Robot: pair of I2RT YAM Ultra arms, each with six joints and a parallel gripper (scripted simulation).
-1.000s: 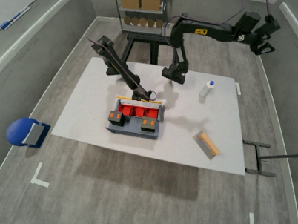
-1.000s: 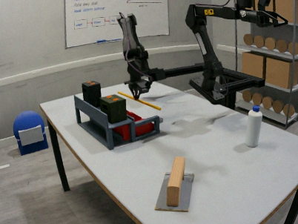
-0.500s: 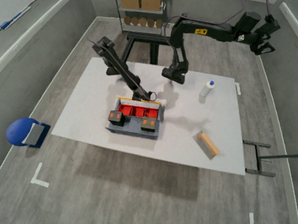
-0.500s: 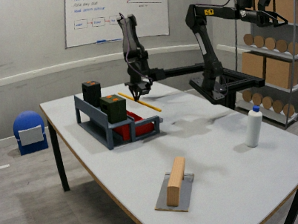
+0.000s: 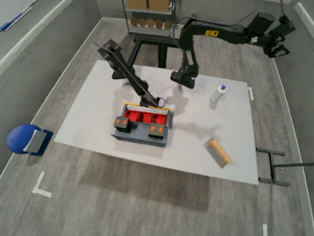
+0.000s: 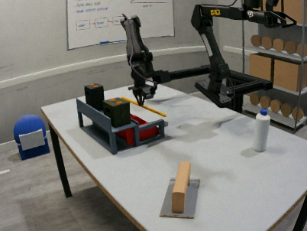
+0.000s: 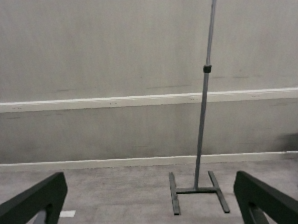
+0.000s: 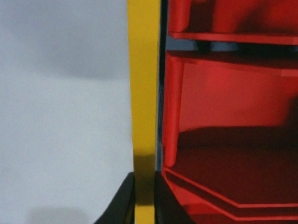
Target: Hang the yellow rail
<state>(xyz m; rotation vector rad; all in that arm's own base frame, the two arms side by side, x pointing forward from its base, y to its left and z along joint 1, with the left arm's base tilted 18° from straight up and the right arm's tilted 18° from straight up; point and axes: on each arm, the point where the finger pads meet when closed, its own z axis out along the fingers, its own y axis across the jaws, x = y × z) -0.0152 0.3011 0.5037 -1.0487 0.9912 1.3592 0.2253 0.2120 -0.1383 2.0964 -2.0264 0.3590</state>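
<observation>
Right now my right hand is 10 mm above the yellow rail. Also, from my right hand: green box 210 mm ahead, 110 mm to the left, 40 mm above; blue-grey shelf 130 mm ahead, 40 mm below; white bottle 210 mm behind, 590 mm to the left, 20 mm below.
</observation>
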